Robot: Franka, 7 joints.
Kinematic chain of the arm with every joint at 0, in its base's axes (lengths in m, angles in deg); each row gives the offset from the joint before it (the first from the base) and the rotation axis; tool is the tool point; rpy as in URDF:
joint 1: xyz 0 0 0.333 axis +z
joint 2: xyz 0 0 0 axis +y
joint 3: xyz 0 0 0.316 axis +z
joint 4: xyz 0.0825 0 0 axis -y
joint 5: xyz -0.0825 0 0.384 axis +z
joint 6: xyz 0 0 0 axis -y
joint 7: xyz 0.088 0 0 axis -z
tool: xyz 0 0 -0.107 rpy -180 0 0
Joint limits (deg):
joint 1: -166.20..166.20
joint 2: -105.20..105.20
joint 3: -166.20..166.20
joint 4: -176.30..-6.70
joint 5: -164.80..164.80
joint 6: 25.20..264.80
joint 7: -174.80..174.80
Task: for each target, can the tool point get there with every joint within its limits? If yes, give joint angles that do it. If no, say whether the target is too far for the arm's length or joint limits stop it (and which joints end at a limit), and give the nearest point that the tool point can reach.
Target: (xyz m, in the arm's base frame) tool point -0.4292 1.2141 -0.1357
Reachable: no: too far | nearest point -0.2687 0.7601 0.0396 | short by 0.512 m
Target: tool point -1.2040 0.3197 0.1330
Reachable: no: too far | nearest point -0.8187 0.2174 0.1970 | short by 0.404 m
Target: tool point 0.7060 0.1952 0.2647
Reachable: yes | joints 47.60 64.82 -37.84 -68.48 107.09 195.17 53.74
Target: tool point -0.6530 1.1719 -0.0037
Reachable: no: too far | nearest point -0.4050 0.7269 0.1242 | short by 0.525 m
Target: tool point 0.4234 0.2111 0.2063
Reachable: yes | joints 108.49 53.27 -72.93 -139.11 41.78 142.27 -61.45
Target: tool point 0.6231 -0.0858 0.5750
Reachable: yes | joints 57.71 18.65 -71.29 -94.52 -27.12 118.93 -71.35
